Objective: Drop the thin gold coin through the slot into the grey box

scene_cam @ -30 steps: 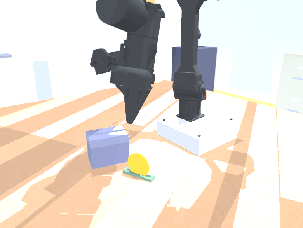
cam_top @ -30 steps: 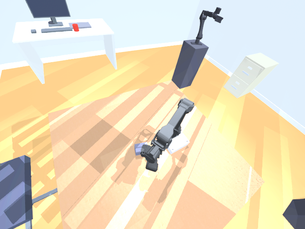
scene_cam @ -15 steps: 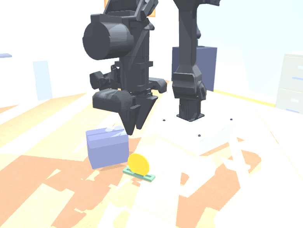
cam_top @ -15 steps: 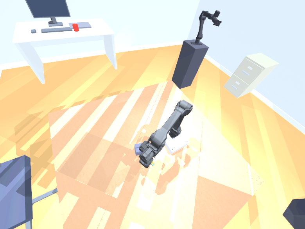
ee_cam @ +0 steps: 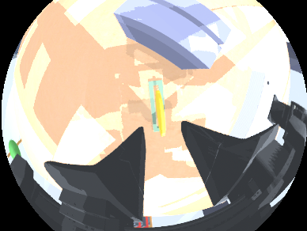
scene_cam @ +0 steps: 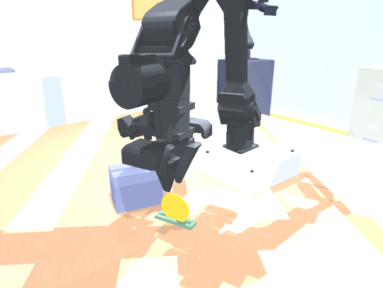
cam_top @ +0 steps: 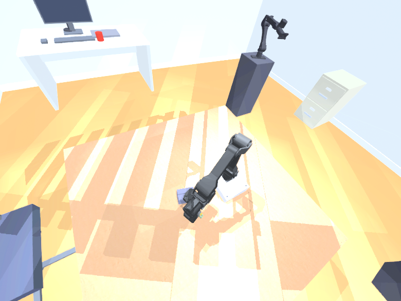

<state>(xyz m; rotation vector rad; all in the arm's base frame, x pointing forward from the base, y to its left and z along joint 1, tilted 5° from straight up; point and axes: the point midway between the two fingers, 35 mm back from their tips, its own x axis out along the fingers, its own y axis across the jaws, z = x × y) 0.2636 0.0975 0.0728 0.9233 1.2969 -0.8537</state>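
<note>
Right now my gripper tip is 40 mm above the gold coin.
</note>
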